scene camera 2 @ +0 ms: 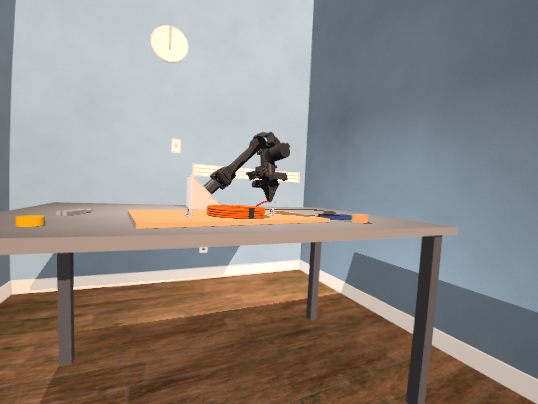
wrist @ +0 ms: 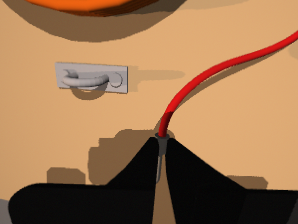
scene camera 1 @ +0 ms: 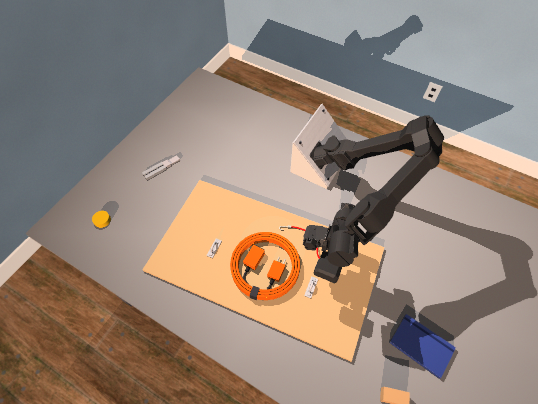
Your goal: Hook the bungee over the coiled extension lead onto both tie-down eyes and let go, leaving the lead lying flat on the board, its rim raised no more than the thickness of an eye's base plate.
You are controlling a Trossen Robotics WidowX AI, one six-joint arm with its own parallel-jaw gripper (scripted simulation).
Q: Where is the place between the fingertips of my gripper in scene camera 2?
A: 269,202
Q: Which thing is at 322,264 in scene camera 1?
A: My gripper.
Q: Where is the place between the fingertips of my gripper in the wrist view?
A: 160,144
